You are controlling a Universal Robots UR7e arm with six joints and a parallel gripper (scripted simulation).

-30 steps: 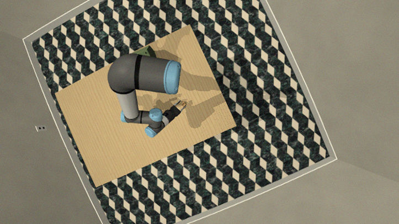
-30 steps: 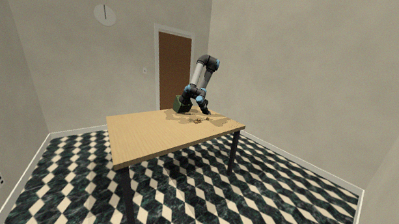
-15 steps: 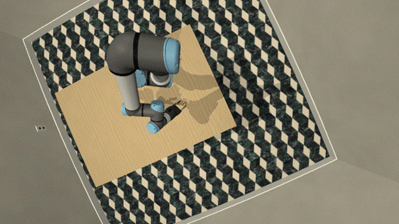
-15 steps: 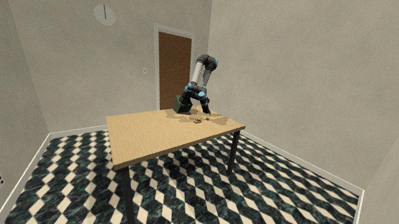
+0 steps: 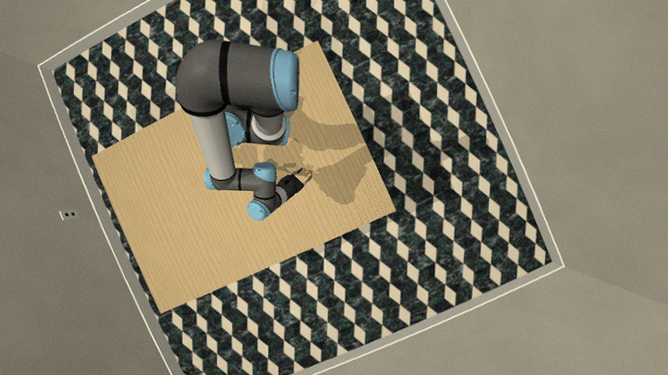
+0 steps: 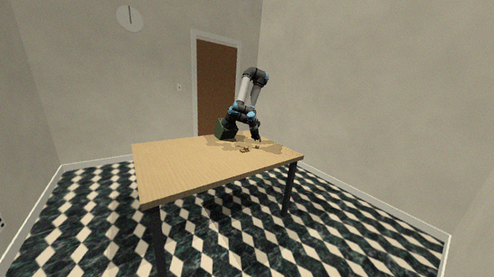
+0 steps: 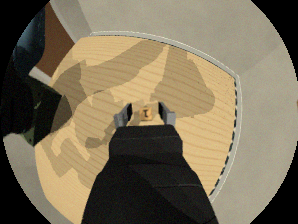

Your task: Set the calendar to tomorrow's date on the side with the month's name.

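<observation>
Now: the wooden cube 10 mm to the left of my hand and 80 mm below it. Also, from my hand: wooden tray (10 mm ahead, 150 mm to the right, 90 mm below).
</observation>
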